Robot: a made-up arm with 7 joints. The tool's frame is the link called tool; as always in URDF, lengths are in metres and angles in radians. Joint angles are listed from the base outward. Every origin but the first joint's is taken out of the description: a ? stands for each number. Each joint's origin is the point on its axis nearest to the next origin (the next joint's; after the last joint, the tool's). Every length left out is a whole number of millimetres.
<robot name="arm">
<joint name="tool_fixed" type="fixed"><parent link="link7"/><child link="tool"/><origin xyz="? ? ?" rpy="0 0 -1.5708"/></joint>
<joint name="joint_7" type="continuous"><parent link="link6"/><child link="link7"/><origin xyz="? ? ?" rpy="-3.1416 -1.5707 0"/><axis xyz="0 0 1"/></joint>
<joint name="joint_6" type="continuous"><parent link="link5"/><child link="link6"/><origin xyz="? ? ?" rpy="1.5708 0 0"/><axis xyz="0 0 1"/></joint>
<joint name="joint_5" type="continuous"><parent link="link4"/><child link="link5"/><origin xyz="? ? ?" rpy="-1.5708 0 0"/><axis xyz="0 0 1"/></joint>
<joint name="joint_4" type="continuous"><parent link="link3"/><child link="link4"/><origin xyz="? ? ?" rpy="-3.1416 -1.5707 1.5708"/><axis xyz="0 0 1"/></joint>
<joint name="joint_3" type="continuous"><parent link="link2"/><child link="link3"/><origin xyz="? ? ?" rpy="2.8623 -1.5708 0"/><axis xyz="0 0 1"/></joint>
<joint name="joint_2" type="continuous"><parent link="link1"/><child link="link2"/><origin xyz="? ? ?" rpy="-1.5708 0 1.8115"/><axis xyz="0 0 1"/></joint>
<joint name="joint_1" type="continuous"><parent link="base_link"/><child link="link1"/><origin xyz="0.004 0.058 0.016" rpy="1.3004 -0.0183 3.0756"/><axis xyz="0 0 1"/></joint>
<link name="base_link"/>
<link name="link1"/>
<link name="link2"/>
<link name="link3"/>
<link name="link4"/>
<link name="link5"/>
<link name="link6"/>
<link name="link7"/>
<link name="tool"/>
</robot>
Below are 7 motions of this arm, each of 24 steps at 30 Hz.
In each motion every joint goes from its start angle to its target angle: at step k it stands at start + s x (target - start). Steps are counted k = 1, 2, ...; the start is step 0. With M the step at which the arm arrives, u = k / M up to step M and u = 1 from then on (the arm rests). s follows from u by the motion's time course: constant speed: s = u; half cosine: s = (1 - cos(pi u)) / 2; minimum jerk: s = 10 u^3 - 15 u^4 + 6 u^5.
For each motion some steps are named. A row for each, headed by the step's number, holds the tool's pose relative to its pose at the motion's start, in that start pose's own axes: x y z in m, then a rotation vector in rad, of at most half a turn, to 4 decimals.
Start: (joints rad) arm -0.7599 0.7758 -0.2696 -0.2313 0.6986 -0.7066 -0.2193
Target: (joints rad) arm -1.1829 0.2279 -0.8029 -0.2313 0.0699 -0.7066 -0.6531
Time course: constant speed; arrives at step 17
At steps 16, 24:
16: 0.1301 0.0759 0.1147 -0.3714 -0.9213 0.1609
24: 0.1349 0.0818 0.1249 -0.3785 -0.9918 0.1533

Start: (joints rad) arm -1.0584 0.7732 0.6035 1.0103 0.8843 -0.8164 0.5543
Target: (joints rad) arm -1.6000 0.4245 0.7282 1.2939 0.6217 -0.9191 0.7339
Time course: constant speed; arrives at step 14
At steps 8, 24:
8: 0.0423 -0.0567 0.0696 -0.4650 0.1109 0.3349
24: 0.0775 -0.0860 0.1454 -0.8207 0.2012 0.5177

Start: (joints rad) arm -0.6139 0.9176 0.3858 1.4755 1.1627 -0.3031 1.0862
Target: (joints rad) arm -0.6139 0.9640 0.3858 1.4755 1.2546 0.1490 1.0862
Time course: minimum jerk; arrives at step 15
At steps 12, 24:
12: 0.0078 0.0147 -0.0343 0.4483 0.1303 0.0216
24: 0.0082 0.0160 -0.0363 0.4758 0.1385 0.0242

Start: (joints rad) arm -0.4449 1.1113 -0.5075 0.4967 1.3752 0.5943 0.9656
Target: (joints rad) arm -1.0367 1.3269 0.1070 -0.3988 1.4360 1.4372 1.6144
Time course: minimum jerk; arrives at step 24
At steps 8, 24:
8: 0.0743 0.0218 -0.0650 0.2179 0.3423 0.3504
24: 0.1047 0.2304 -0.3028 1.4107 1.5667 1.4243

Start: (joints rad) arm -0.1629 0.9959 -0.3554 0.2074 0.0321 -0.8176 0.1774
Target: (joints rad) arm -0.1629 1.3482 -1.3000 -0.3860 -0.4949 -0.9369 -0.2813
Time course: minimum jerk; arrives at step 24
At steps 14, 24:
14: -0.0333 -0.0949 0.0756 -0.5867 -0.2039 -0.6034
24: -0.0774 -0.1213 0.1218 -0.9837 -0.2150 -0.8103

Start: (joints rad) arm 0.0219 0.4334 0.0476 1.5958 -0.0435 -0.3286 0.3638
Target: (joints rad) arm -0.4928 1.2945 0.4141 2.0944 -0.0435 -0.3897 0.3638
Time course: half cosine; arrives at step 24
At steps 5, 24:
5: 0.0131 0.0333 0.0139 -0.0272 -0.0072 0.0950
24: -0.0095 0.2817 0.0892 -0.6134 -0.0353 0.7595

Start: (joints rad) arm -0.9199 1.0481 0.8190 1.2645 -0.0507 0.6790 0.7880
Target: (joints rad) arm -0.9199 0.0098 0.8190 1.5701 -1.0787 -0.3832 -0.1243
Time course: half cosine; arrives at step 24
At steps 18, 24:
18: -0.1542 -0.1384 -0.3015 -0.6608 0.5879 -1.0264
24: -0.1902 -0.1258 -0.3547 -0.7703 0.6588 -1.0140

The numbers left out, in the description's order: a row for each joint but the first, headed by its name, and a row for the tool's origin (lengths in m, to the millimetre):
tool: 0 0 0
joint_7: 0 0.054 0
joint_6: 0 0 0
joint_5: -0.014 0.194 0
joint_4: 0.021 0.003 0
joint_3: -0.167 0.044 0
joint_2: 0.005 -0.021 0

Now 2 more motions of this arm.
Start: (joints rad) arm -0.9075 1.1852 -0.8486 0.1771 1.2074 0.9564 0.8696
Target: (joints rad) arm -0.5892 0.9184 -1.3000 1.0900 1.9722 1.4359 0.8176
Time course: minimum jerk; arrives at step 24
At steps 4, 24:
4: -0.0093 -0.0019 0.0028 0.0290 -0.0309 -0.0060
24: -0.2373 0.0382 0.0086 0.3779 -0.9690 0.4303

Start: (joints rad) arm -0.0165 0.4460 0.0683 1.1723 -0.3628 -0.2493 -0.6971
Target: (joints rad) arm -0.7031 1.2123 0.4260 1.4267 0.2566 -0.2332 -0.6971
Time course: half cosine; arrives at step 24
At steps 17, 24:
17: -0.1407 0.1112 0.2570 0.4936 -0.2076 0.5152
24: -0.1987 0.1153 0.2963 0.5314 -0.2758 0.6569

